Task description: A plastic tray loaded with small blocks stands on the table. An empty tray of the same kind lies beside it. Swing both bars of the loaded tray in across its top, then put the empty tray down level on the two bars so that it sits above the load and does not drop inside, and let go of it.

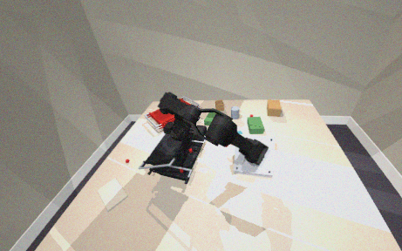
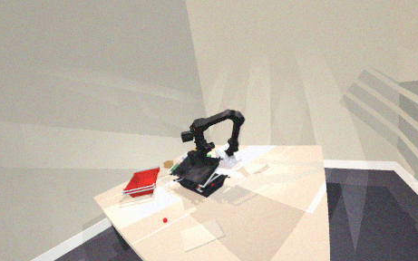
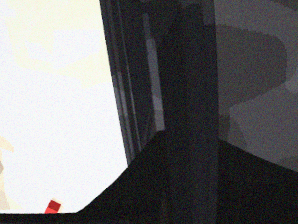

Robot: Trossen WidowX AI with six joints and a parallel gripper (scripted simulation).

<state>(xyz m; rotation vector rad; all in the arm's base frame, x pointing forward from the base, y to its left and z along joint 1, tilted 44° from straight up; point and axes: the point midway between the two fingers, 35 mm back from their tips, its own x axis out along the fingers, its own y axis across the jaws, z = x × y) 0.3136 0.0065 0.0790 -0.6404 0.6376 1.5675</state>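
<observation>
My gripper tip is now 80 mm short of the black tray. From my gripper tip the other things lie so: grey cylinder 130 mm behind, 440 mm to the right, 100 mm below; white sheet 300 mm ahead, 290 mm to the left, 130 mm below.
</observation>
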